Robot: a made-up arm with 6 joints.
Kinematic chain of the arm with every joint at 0, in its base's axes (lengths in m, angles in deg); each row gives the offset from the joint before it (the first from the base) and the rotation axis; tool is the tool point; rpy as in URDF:
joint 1: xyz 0 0.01 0.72 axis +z
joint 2: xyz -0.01 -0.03 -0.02 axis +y
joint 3: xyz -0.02 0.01 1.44 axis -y
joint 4: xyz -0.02 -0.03 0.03 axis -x
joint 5: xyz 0.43 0 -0.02 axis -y
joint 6: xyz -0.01 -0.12 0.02 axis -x
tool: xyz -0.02 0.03 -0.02 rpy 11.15 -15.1 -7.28
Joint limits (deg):
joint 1: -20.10..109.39
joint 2: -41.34..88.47
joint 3: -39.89..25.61
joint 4: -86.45..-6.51
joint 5: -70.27..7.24
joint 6: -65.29..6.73
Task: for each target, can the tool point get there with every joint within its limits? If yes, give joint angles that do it. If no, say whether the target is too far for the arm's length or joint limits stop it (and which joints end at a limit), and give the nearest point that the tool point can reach.
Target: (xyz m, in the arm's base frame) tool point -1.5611 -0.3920 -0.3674
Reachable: no: joint limits stop it (at a limit: joint 1, joint 2, joint 3, joint 4, joint 5, joint 6) | nearest point -0.3523 1.0972 0.4997 | short by 2.105 m
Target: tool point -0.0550 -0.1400 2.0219
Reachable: yes | joints 21.44 -18.76 -20.18 -51.11 -10.56 -57.08
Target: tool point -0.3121 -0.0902 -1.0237
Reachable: no: joint limits stop it (at a limit: joint 1, joint 2, joint 4, joint 5, joint 6) | nearest point -0.3108 1.1246 0.4141 | short by 1.882 m
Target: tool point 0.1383 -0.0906 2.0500
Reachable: yes | joints -2.06 -8.97 -12.91 -65.97 -45.23 -26.69
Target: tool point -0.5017 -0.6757 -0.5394
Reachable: no: joint limits stop it (at a limit: joint 1, joint 2, joint 3, joint 5, joint 6) | nearest point 1.0281 -0.4999 0.4300 | short by 1.820 m
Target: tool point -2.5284 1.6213 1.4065
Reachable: no: too far | nearest point -0.4743 1.4438 1.1532 | short by 2.077 m
